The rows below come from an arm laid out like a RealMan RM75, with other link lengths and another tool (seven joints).
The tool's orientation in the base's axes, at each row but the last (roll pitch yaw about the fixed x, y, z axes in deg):
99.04 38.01 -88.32
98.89 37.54 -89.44
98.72 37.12 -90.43
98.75 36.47 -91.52
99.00 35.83 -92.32
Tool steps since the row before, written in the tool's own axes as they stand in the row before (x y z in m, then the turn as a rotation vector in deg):
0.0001 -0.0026 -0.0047 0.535 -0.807 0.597
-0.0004 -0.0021 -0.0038 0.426 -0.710 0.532
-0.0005 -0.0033 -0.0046 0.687 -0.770 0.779
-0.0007 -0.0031 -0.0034 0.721 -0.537 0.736
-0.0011 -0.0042 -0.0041 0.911 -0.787 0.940
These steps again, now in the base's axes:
0.0050 0.0012 -0.0015 -0.466 0.113 -1.031
0.0041 0.0013 -0.0009 -0.417 0.136 -0.881
0.0051 0.0019 -0.0017 -0.653 -0.012 -1.116
0.0039 0.0020 -0.0016 -0.651 -0.181 -0.945
0.0048 0.0028 -0.0022 -0.813 -0.165 -1.283

